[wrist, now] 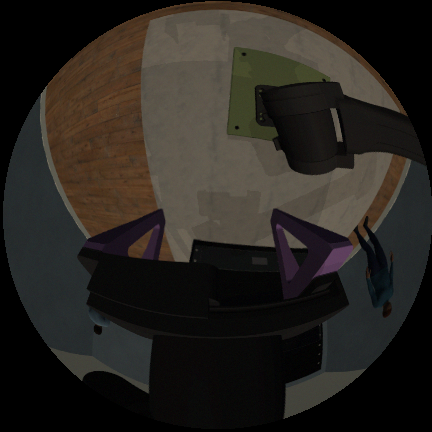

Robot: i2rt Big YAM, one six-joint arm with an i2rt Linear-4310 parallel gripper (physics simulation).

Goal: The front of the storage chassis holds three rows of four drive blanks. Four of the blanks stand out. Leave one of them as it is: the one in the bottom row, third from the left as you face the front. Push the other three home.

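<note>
My gripper is open, with its two purple fingers wide apart and no object between them. A dark, box-like body, which looks like the storage chassis, shows in the wrist view low between the fingers and behind the right one. It has a small grey patch on it and is partly hidden by the gripper's body. The rows of drive blanks cannot be made out, so I cannot tell which ones stand out. I cannot tell whether a finger touches the chassis.
A green base plate carries the dark arm at the upper right, on a grey patchy surface. Wooden flooring lies at the left. A dark panel with small light dots shows at the lower right. A person is at the right.
</note>
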